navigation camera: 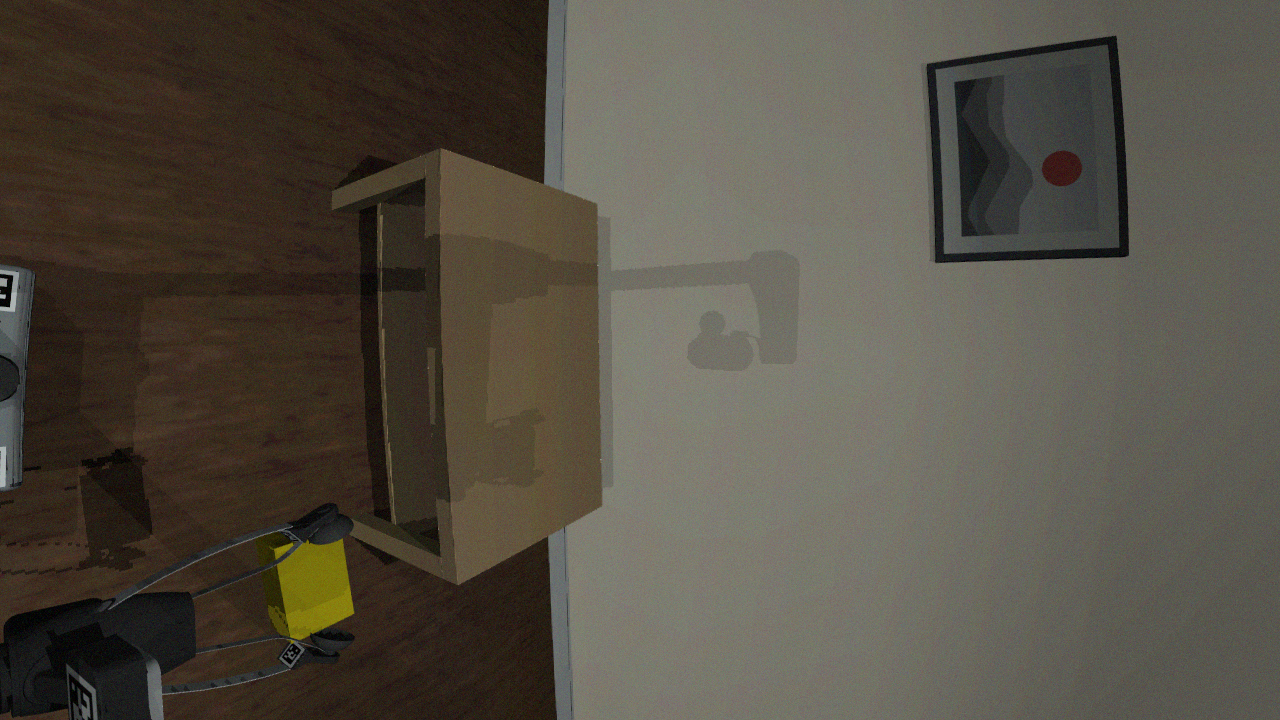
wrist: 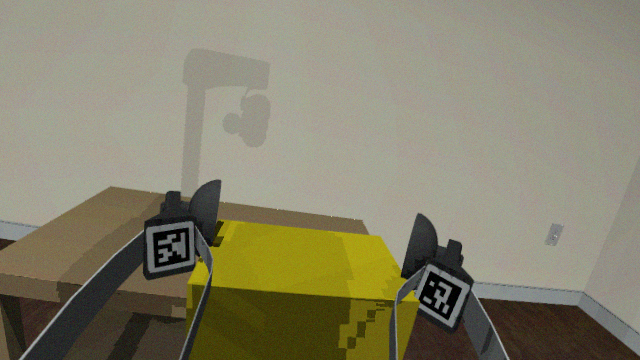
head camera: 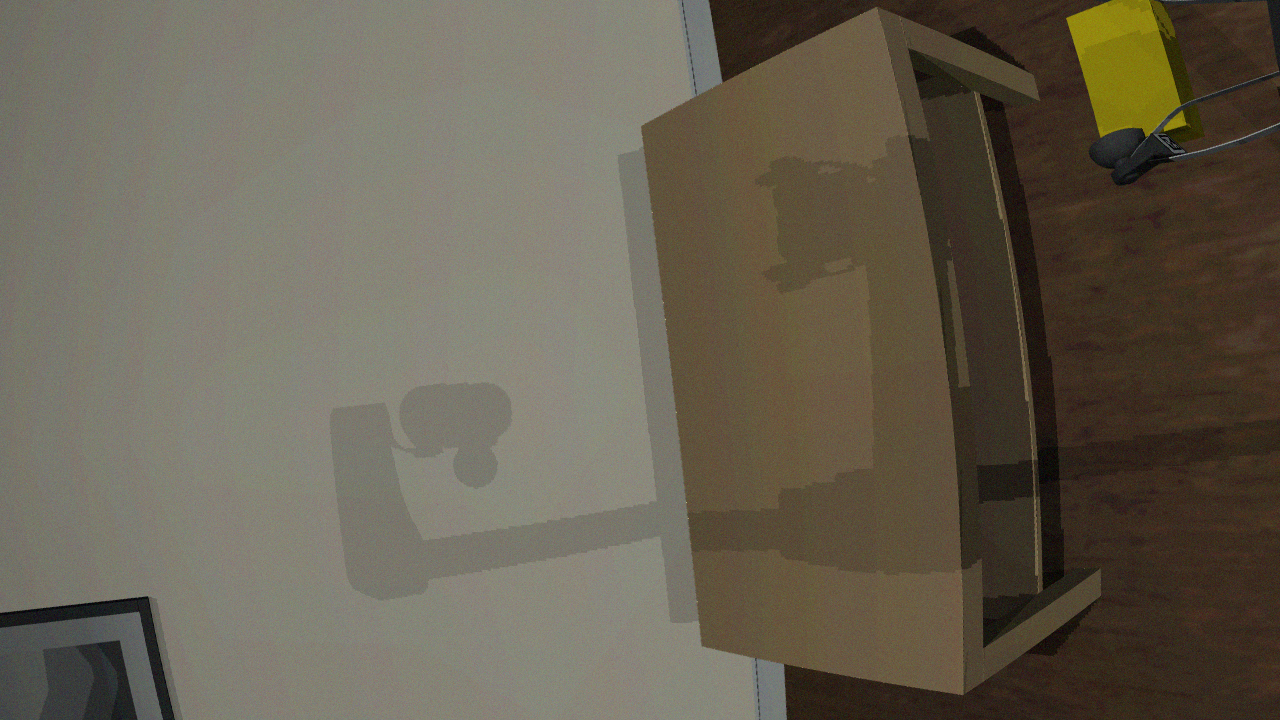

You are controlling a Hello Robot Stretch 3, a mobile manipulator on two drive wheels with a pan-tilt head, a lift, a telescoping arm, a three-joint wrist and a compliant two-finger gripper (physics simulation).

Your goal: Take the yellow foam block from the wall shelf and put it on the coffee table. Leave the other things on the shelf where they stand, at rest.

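Frame: origin at the robot's base, x left, y back, z up, level; millimetres.
Seen in the pictures: gripper, fingertip midpoint: [navigation camera: 350, 578] [wrist: 314, 222] [head camera: 1080, 71].
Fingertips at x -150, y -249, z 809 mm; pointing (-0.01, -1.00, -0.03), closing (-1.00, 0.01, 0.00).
Offsets run from my fingertips to a thing's top centre. Level surfaces: height alone.
The yellow foam block @[dx +2, dy +30, dz -4 mm] [head camera: 1129, 76] [navigation camera: 315, 586] [wrist: 295, 257] is held between the two rubber fingertips of my gripper [navigation camera: 328, 582] [wrist: 314, 222]. The gripper is shut on it; one fingertip shows in the head camera view, at the block's lower end. The light wood coffee table @[dz -359 mm] [head camera: 778, 358] [navigation camera: 537, 358] [wrist: 105, 220] stands against the wall. In the head and navigation views the block appears off the table's front side, near one end, with floor behind it. In the wrist view it covers part of the table's right side. The wall shelf does not show.
The table has a lower board @[dz -659 mm] [head camera: 1002, 358] between its legs. A framed picture [head camera: 80, 662] [navigation camera: 1026, 150] hangs on the wall. A wall outlet @[dx -1256, dy -1357, dz -352 mm] [wrist: 554, 234] is at the right in the wrist view. Part of the robot's base [navigation camera: 13, 394] shows at the navigation view's left edge. Robot shadows cross table and wall.
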